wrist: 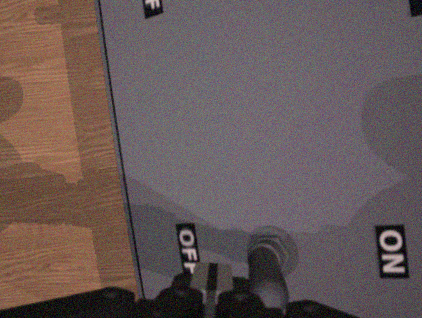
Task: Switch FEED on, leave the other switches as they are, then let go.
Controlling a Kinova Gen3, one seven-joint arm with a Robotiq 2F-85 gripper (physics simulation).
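Frame: origin at the arm's base, x ahead, y left, z up, level; millimetres.
Seen in the pictures: gripper, fingertip midpoint: (212,288).
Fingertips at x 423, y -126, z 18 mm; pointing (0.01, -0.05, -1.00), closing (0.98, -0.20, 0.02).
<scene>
Offsets run from my fingertips to a thing's top centre. "pt": to the spot under its first point. Level surfaces: height alone.
A grey toggle switch lever {pt dy +14, dx +19, dz +32 mm} (266,272) rises from its round nut at the bottom of the wrist view, between an OFF label {pt dy +11, dx -10, dz -28 mm} (187,246) on the left and an ON label {pt dy +8, dx +66, dz +14 mm} (392,251) on the right. It leans over neither label and points toward the bottom edge, where its far end is hidden by the gripper. My gripper (212,288) is shut and empty, with its tips just left of the lever, over the lower end of the OFF label. Whether they touch the lever is unclear. No FEED name shows in this view.
The grey panel {pt dy +66, dx +21, dz -11 mm} (240,110) has its left edge beside a wooden table top {dz -105 mm} (35,135). Part of another label (153,7) shows at the top left, and a dark label corner {pt dy +90, dx +81, dz +23 mm} (416,7) at the top right. Shadows fall across the panel and wood.
</scene>
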